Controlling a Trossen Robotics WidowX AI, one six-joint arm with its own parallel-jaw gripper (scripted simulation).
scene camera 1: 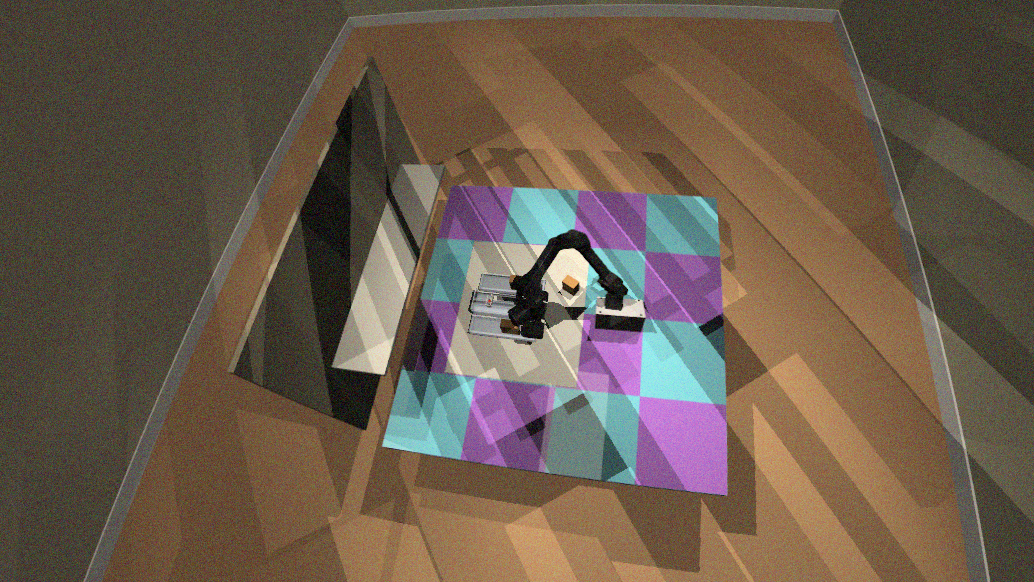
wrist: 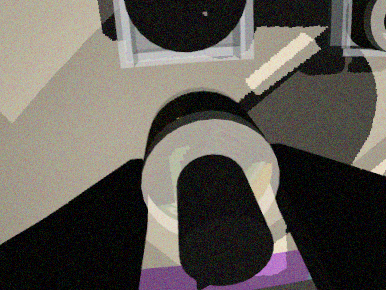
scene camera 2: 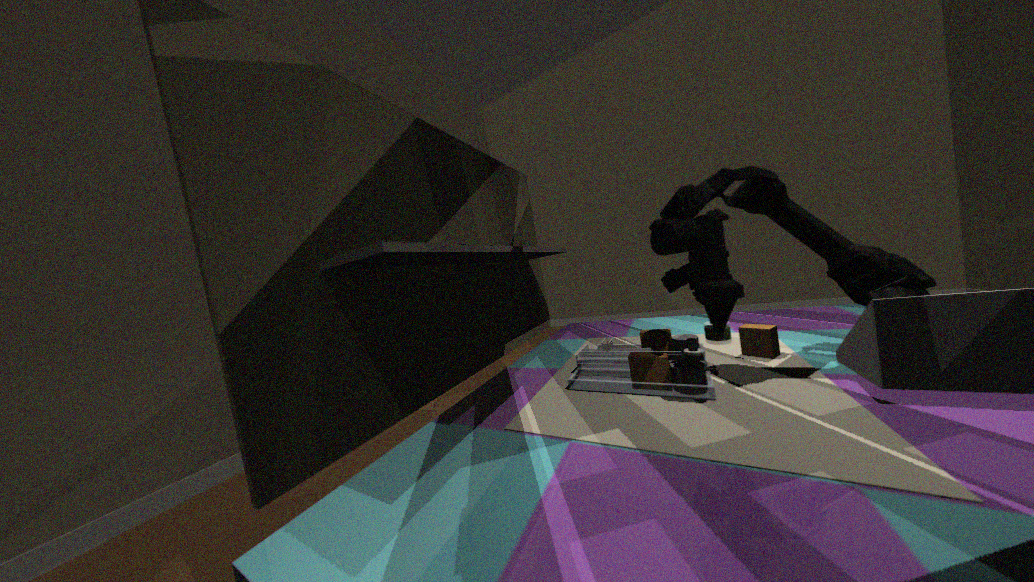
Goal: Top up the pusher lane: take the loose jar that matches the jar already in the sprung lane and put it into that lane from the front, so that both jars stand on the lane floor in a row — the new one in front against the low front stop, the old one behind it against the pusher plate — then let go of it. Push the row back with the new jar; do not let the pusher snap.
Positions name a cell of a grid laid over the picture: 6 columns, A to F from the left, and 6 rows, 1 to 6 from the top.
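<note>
The gripper (scene camera 2: E4) is visible. The gripper (wrist: D4) holds a jar (wrist: D4).
</note>
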